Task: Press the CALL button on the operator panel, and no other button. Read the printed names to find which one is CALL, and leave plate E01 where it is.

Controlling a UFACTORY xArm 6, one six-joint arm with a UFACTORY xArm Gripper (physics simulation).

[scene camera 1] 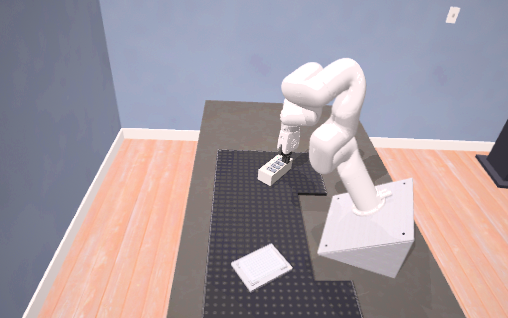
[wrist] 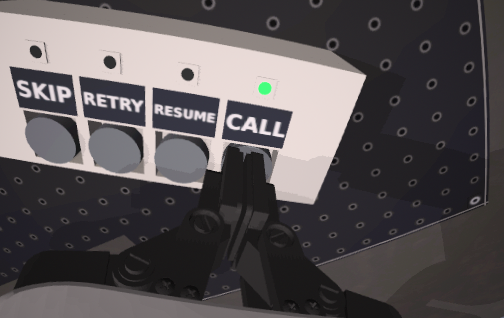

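Where they show: gripper, fingertip midpoint: (scene camera 1: 285, 162) (wrist: 237, 174); arm's base, link origin: (scene camera 1: 369, 204).
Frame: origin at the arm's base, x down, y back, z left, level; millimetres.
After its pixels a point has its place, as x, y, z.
Note:
The white operator panel (scene camera 1: 270, 175) @(40, -371, -168) (wrist: 320, 125) @(38, -320, -315) lies on the dark mat, with round grey buttons under the printed names SKIP, RETRY, RESUME and CALL. The CALL button (wrist: 266, 161) @(39, -311, -287) is at the right end in the wrist view, mostly hidden behind the fingertips. The small lamp (wrist: 265, 88) @(38, -344, -299) above CALL is lit green; the other three lamps are dark. My gripper (scene camera 1: 285, 159) @(39, -309, -272) (wrist: 237, 174) @(39, -309, -272) is shut and empty, its tips over the CALL button and seemingly on it. The white plate (scene camera 1: 261, 267) @(69, -378, 274), whose print is too small to read, lies flat on the mat, well apart from the panel.
The RESUME button (wrist: 181, 158) @(35, -329, -254) is just left of the fingers in the wrist view, followed by the RETRY button (wrist: 115, 149) @(35, -344, -228) and the SKIP button (wrist: 52, 139) @(35, -360, -203). The black dotted mat (scene camera 1: 250, 215) @(90, -435, 25) lies on the dark table (scene camera 1: 235, 122) @(104, -582, -688). The arm's grey base (scene camera 1: 370, 240) @(-13, -33, 188) stands at the right.

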